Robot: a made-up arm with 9 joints. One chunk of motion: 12 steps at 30 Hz.
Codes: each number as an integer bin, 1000 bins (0 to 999) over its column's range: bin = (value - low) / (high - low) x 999, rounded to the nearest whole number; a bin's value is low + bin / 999 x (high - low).
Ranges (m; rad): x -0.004..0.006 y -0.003..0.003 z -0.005..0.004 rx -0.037..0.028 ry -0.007..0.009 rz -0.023..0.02
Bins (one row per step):
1: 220 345 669 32 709 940
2: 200 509 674 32 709 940
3: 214 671 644 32 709 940
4: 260 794 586 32 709 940
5: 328 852 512 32 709 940
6: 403 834 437 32 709 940
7: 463 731 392 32 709 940
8: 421 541 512 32 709 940
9: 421 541 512 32 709 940
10: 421 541 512 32 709 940
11: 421 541 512 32 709 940
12: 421 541 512 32 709 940
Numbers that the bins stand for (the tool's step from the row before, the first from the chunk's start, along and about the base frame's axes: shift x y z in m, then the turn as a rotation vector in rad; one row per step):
1: -0.00180 -0.00093 0.00103 -0.03492 0.00436 0.01746
2: -0.00200 0.00006 0.00107 -0.03492 0.00436 0.01746
3: -0.00186 0.00103 0.00080 -0.03492 0.00436 0.01746
4: -0.00140 0.00177 0.00028 -0.03492 0.00436 0.01746
5: -0.00072 0.00212 -0.00039 -0.03492 0.00436 0.01746
6: 0.00003 0.00201 -0.00106 -0.03492 0.00436 0.01746
7: 0.00063 0.00139 -0.00147 -0.03492 0.00436 0.01746
8: 0.00021 0.00025 -0.00039 -0.03492 0.00436 0.01746
9: 0.00021 0.00025 -0.00039 -0.03492 0.00436 0.01746
10: 0.00021 0.00025 -0.00039 -0.03492 0.00436 0.01746
11: 0.00021 0.00025 -0.00039 -0.03492 0.00436 0.01746
12: 0.00021 0.00025 -0.00039 -0.03492 0.00436 0.01746

